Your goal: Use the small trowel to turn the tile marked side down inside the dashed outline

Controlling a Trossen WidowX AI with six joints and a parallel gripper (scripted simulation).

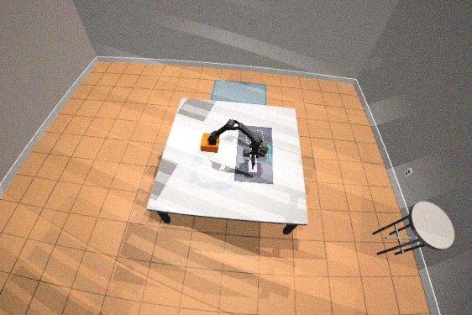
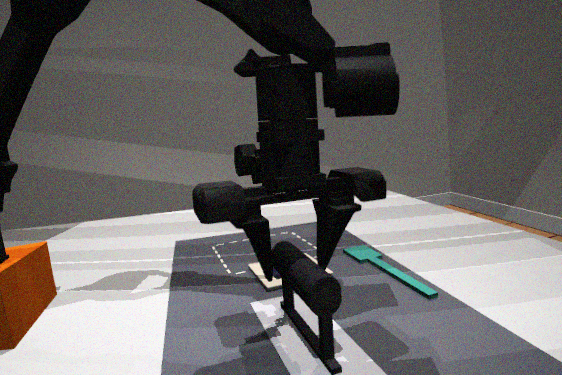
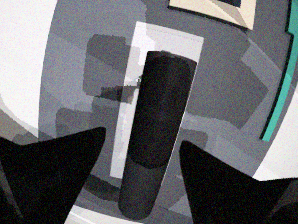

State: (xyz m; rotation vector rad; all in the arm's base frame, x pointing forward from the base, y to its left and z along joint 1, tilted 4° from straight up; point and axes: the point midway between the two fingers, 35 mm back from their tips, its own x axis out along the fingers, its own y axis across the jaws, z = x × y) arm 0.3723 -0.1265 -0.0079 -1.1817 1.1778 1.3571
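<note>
My gripper tip is now 11 cm to the right of the dark mat, 9 cm above it and 3 cm short of it. The rest, counted from my gripper tip: teal strip: 17 cm ahead, 13 cm to the left, 7 cm below; then cream tile: 18 cm to the left, 7 cm below, 4 cm ahead.
</note>
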